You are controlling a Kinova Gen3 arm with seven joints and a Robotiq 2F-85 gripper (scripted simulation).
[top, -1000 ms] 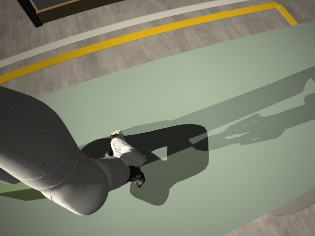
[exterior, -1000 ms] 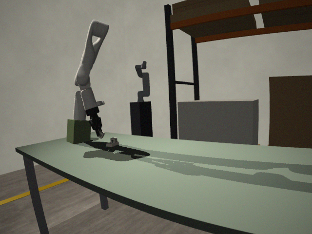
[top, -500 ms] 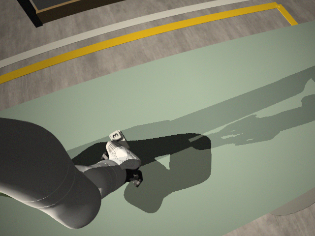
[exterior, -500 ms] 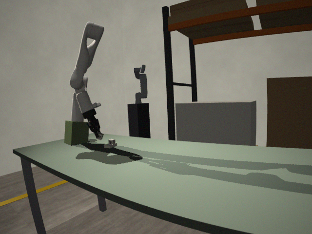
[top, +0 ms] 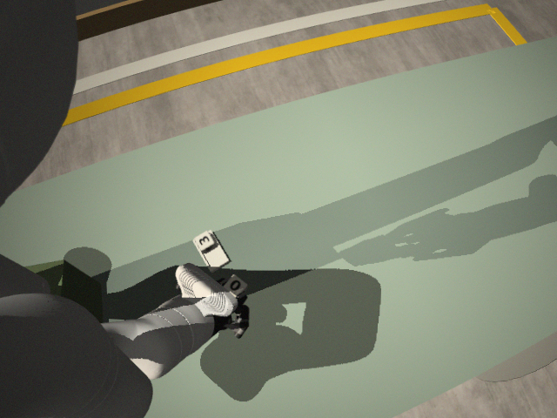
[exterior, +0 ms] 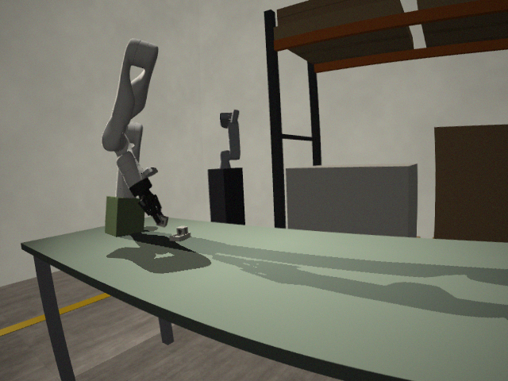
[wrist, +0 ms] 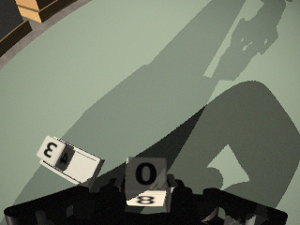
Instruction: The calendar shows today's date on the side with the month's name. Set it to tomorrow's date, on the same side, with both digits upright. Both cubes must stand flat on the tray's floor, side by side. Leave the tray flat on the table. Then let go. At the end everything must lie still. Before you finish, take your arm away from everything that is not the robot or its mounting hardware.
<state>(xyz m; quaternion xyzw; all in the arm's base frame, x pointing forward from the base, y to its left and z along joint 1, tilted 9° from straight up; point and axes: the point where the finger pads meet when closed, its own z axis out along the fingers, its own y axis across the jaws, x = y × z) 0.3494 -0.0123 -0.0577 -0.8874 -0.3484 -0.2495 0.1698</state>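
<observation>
Right now my hand is 10 cm to the right of the white tray, 9 cm above it and 4 cm past it. Also, from my hand: white cube: 1 cm to the left, 1 cm below, 1 cm ahead.
</observation>
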